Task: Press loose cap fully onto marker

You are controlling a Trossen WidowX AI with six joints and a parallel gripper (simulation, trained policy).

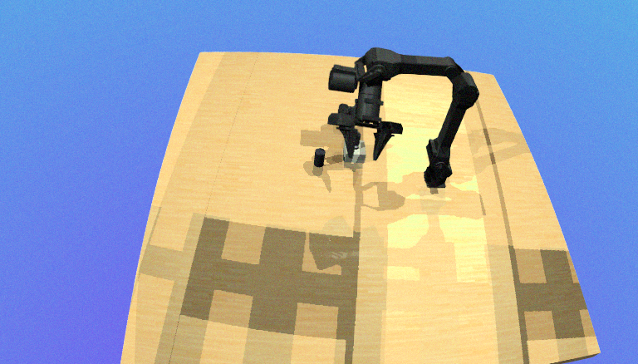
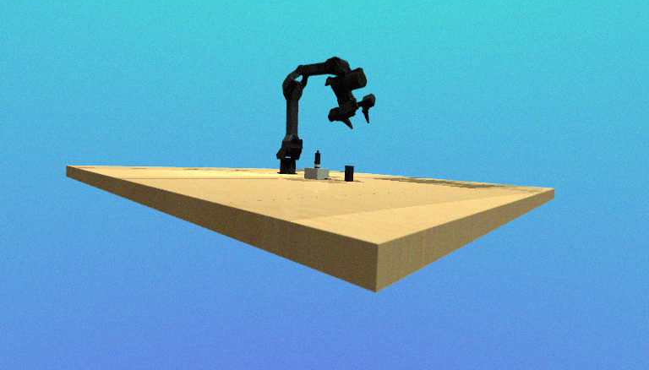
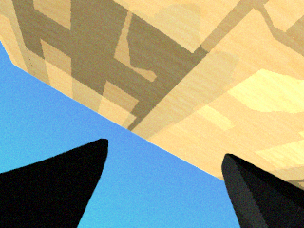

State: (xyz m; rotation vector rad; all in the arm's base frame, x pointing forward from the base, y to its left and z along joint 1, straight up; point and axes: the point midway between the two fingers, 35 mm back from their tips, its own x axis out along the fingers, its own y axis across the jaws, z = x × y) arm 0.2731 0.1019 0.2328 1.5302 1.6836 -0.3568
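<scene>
Now: gripper tip 90 mm short of the black cap, 170 mm to the left of it and 180 mm above it. Round my gripper tip: grey holder block 20 mm behind, 210 mm to the right, 190 mm below.
</scene>
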